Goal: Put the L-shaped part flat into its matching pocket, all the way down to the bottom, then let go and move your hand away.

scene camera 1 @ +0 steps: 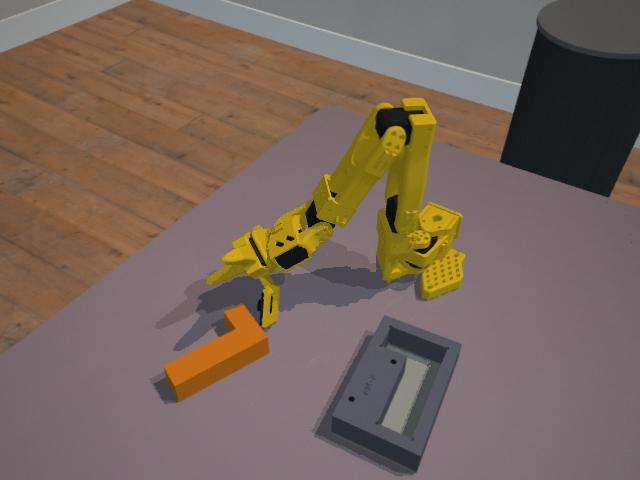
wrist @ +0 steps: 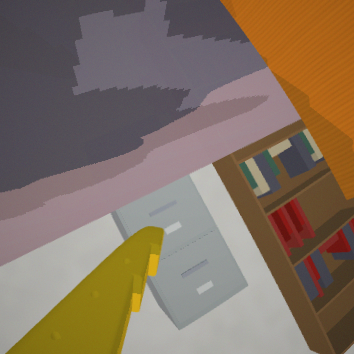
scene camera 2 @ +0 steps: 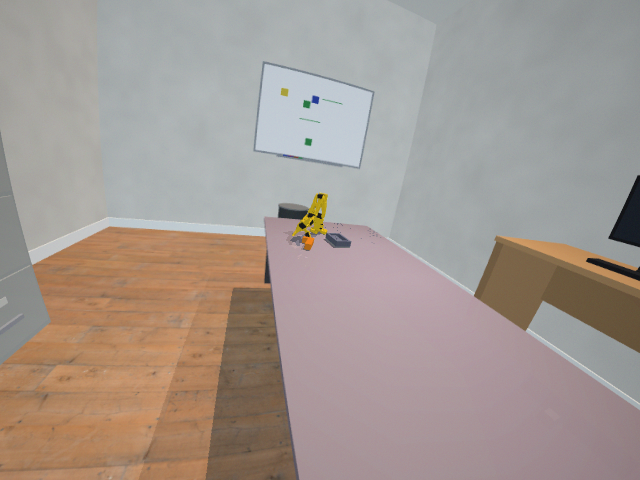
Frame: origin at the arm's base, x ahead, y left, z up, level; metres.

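Seen in the pictures: hand, its tool point: (scene camera 1: 209, 281) (wrist: 160, 245) (scene camera 2: 293, 235); arm's base, origin of its link: (scene camera 1: 413, 278) (scene camera 2: 319, 233).
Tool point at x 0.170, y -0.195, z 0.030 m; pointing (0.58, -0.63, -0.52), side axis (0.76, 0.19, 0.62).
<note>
Pixels of each thing's top centre, then the offset from my tool point to it. "pt": a spot on its surface instead.
- orange L-shaped part, centre of its top: (scene camera 1: 210, 341) (scene camera 2: 307, 240) 0.061 m left, 0.067 m ahead, 0.000 m up
- grey block, centre of its top: (scene camera 1: 400, 377) (scene camera 2: 338, 236) 0.258 m left, 0.004 m back, 0.007 m up
- empty L-shaped pocket, a spot on its surface: (scene camera 1: 405, 395) pt 0.266 m left, 0.008 m back, 0.025 m down
The orange L-shaped part (scene camera 1: 222, 351) (scene camera 2: 308, 243) (wrist: 310, 55) lies on the table, left of the pocket block in scene camera 1. Its short leg points toward the arm. The grey block (scene camera 1: 361, 392) (scene camera 2: 344, 244) holds an empty L-shaped pocket (scene camera 1: 405, 395) with a pale floor. My gripper (scene camera 1: 216, 270) (scene camera 2: 294, 235) is wide open and empty, raised above the table behind the part. In the wrist view one notched jaw (wrist: 95, 295) shows and the moving jaw is out of the picture. The part fills the upper right there.
The wrist camera mount (scene camera 1: 269, 307) hangs low beside the part's corner; whether they touch is unclear. The arm's base (scene camera 1: 408, 253) stands behind the block. The table edge (scene camera 1: 129, 260) runs behind the gripper. A dark bin (scene camera 1: 563, 108) stands beyond the table.
</note>
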